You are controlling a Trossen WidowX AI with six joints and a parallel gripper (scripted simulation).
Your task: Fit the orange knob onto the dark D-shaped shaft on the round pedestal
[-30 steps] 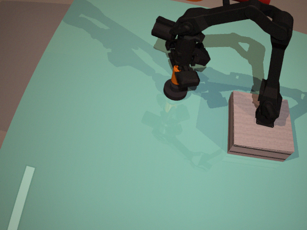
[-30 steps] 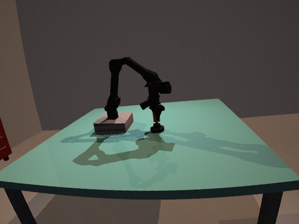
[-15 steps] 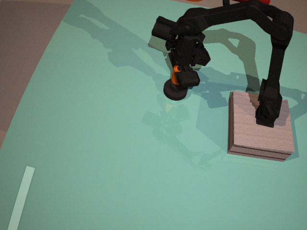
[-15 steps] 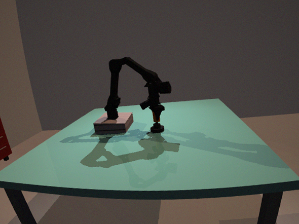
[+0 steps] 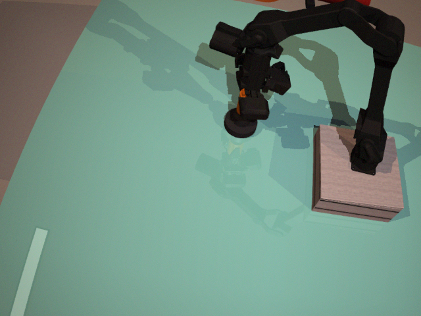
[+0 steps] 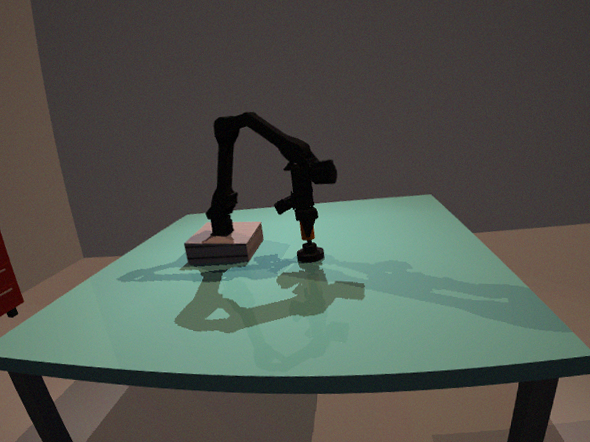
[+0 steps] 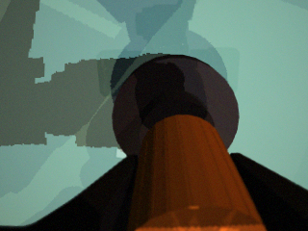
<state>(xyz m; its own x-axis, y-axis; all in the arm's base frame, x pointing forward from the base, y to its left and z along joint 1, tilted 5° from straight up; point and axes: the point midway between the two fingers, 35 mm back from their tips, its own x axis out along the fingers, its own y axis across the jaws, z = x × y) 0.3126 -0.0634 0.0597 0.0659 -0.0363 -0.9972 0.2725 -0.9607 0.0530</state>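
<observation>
Now: the orange knob 2 cm above my gripper tip. Also, from my gripper tip: dark round pedestal: 4 cm below.
</observation>
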